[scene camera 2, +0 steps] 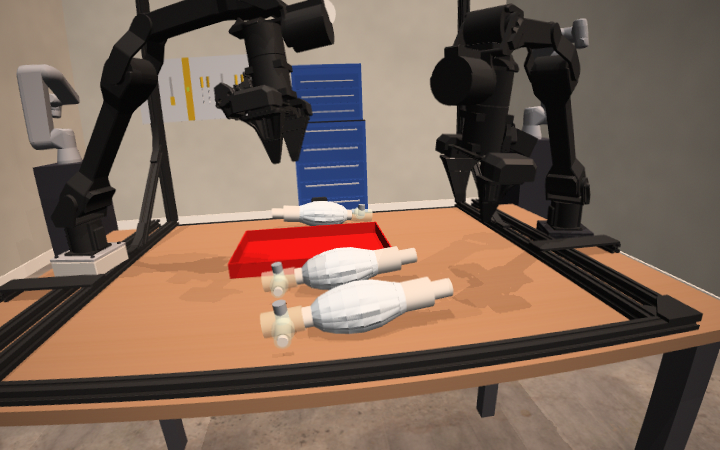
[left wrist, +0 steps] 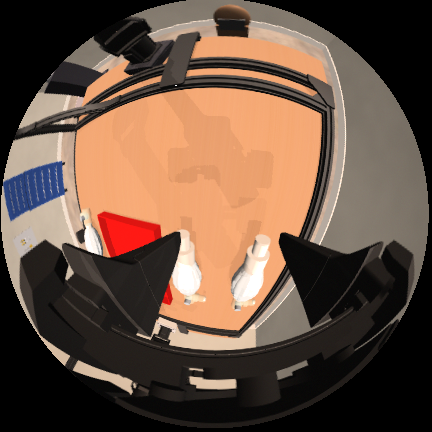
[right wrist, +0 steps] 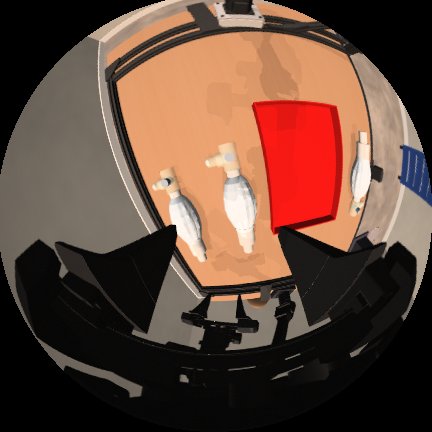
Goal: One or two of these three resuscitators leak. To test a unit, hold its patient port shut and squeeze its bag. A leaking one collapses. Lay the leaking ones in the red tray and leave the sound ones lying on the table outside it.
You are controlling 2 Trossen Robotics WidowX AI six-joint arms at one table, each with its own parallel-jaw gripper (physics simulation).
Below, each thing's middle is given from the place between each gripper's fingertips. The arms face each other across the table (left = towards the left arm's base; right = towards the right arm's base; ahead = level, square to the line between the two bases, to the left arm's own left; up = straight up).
The red tray [scene camera 2: 258,249] lies 20 cm below my right hand, 19 cm behind it and 3 cm to the left of it.
Now: left hand 260 mm past the red tray, 240 mm to the left of it and 130 mm above it.
